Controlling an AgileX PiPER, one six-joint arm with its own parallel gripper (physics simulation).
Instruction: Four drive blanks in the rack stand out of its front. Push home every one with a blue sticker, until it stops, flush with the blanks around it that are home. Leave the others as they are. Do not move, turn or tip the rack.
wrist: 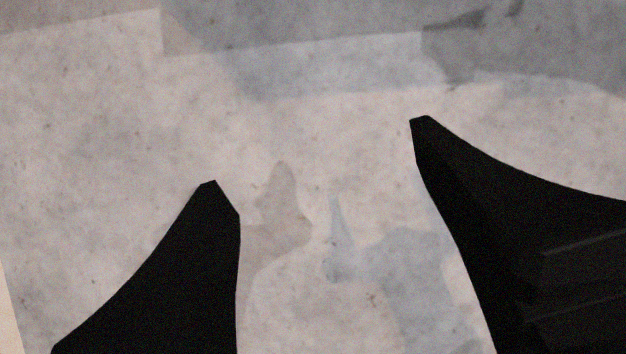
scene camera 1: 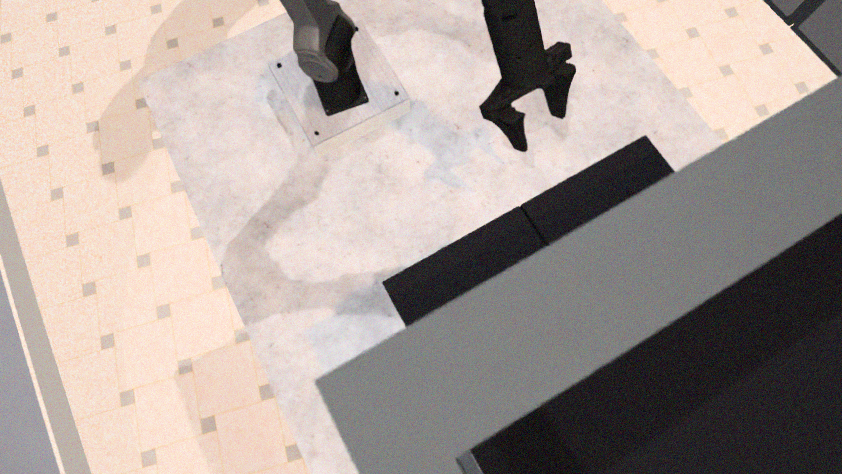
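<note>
A black two-part body (scene camera 1: 465, 264) with a seam across it shows beyond a wide grey band in the scene view; it may be the rack's top, but most of it is hidden. No drive blank, blue sticker or rack front can be made out in either view. My gripper (scene camera 1: 540, 132) (wrist: 316, 171) is open, its black fingers wide apart with nothing between them. In the scene view it hangs above the pale mottled surface, on the robot-base side of the black body and apart from it. The black body does not show in the wrist view.
The wide grey band (scene camera 1: 530, 294) crosses the lower right of the scene view, with a large dark area (scene camera 1: 707, 376) below it. The robot's base plate (scene camera 1: 382, 94) sits on the pale mottled surface (scene camera 1: 365, 223) (wrist: 100, 125). Tiled floor (scene camera 1: 223, 376) lies around it. Shadows cross the pale surface.
</note>
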